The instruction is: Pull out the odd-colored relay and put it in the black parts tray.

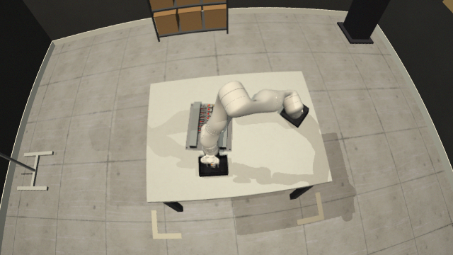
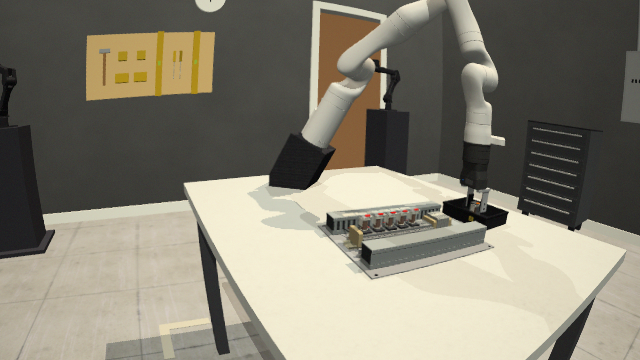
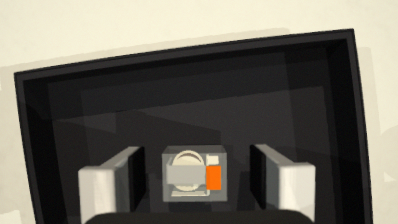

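Now: the clear relay 2 cm below my hand. The rest, counted from my hand: black parts tray: 3 cm below; relay panel: 26 cm to the right, 2 cm below, 2 cm behind.
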